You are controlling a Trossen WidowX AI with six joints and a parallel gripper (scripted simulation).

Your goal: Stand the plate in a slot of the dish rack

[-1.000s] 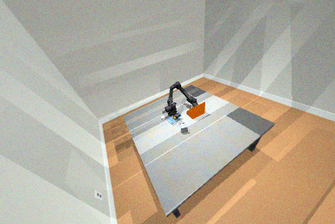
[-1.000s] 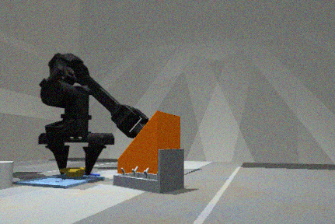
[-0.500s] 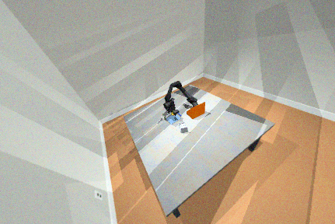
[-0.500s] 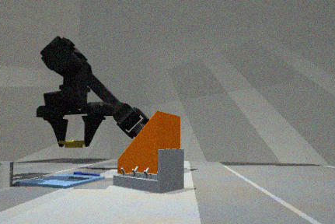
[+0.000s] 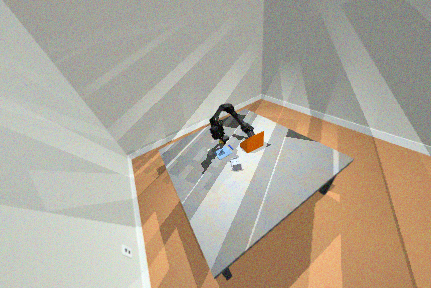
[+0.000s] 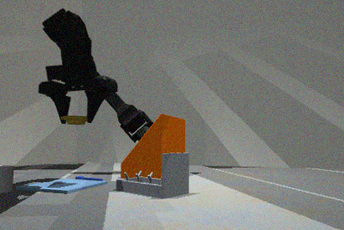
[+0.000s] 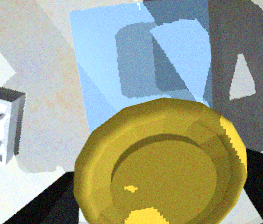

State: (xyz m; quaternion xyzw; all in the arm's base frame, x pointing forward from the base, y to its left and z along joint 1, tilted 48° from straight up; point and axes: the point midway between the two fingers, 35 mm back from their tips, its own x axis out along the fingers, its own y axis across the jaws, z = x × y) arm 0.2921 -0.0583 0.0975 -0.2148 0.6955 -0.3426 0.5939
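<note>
Right now my gripper tip is 20 mm short of the dish rack, 190 mm to the right of it and 120 mm above it. The rest, counted from my gripper tip: blue mat: 10 mm ahead, 20 mm to the right, 140 mm below; yellow plate: 10 mm above.
</note>
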